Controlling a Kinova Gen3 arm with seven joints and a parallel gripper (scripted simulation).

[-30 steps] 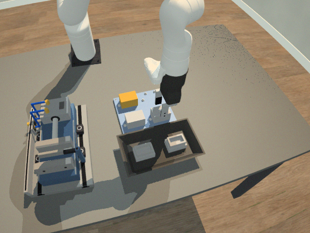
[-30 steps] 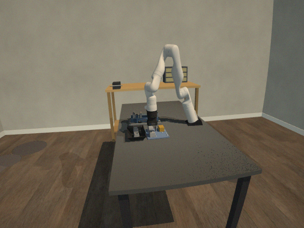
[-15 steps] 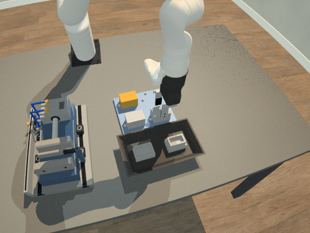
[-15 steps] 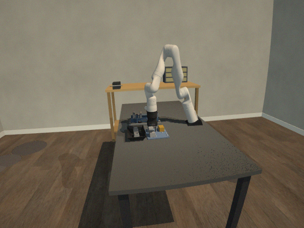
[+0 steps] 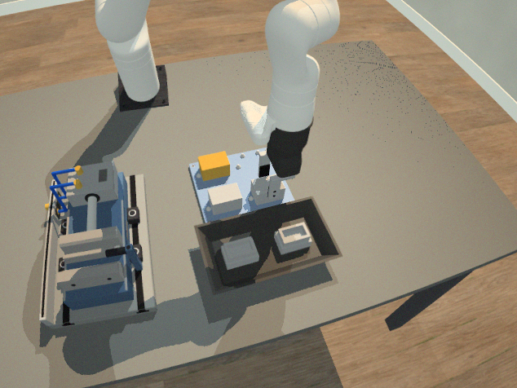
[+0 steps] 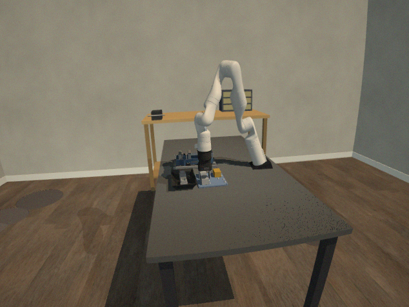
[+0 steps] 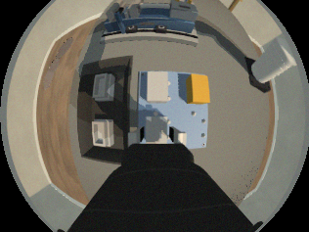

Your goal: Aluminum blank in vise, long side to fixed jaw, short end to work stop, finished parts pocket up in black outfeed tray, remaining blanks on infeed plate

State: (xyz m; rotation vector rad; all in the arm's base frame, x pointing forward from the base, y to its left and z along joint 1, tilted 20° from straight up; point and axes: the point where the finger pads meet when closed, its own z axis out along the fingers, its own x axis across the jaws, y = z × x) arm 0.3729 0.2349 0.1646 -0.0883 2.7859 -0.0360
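My gripper is now 90 mm to the left of the plain gray blank and 30 mm above it. Also, from my hand: yellow brass blank (90 mm behind, 100 mm to the right, 30 mm below); vise (40 mm ahead, 340 mm to the right, 10 mm below).
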